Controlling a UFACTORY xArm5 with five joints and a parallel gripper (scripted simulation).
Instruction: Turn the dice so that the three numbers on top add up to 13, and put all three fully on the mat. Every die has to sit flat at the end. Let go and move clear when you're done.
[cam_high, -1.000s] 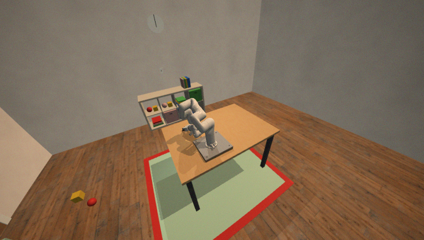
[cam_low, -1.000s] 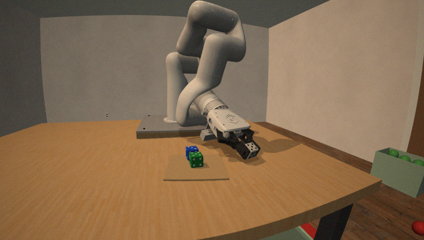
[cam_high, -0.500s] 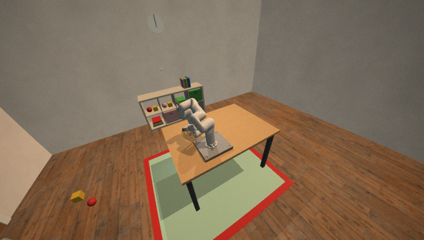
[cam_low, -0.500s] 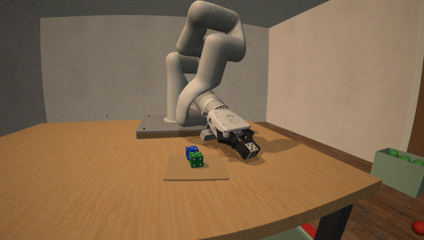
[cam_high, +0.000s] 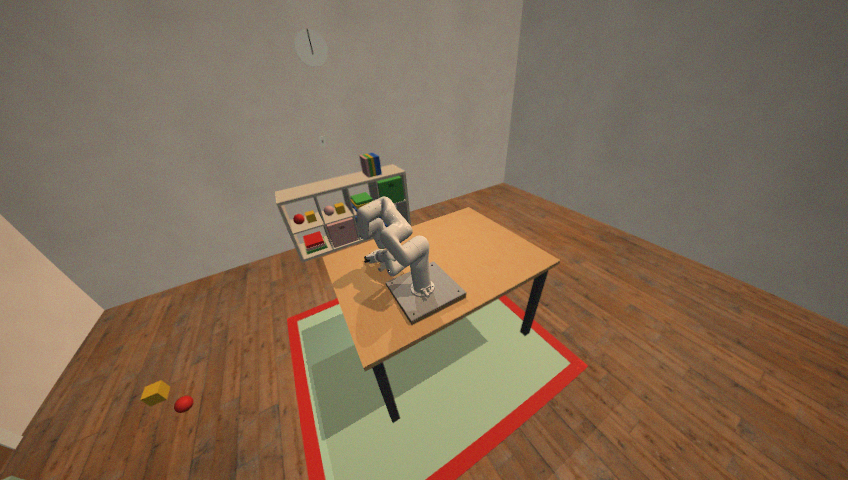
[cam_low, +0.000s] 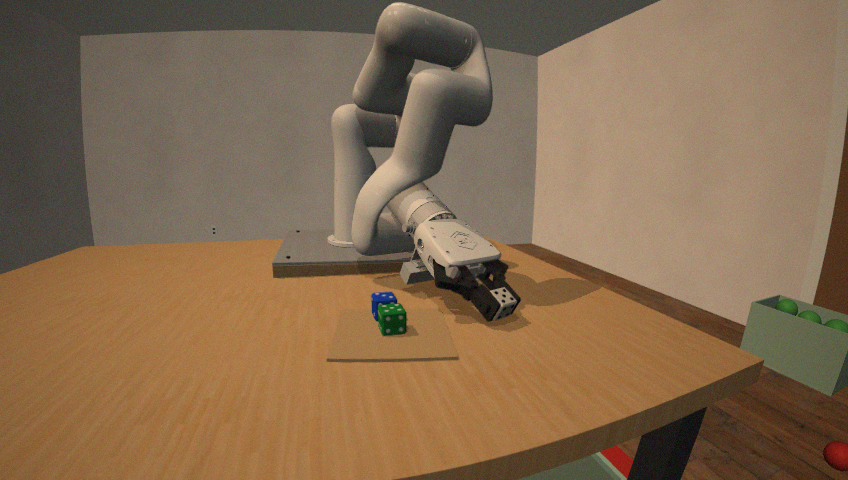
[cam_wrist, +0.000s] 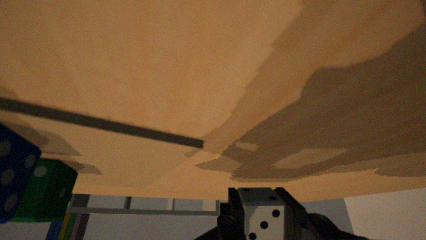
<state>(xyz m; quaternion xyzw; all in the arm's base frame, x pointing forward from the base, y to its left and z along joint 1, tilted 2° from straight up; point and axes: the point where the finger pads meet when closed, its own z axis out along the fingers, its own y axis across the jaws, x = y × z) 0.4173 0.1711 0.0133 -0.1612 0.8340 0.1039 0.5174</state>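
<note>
Now: the blue die 4 cm behind my hand, 14 cm to the right of it and 1 cm below it. Also, from my hand: green die 1 cm ahead, 14 cm to the right, 1 cm below; white die 1 cm ahead; tan mat 1 cm ahead, 14 cm to the right, 3 cm below.
</note>
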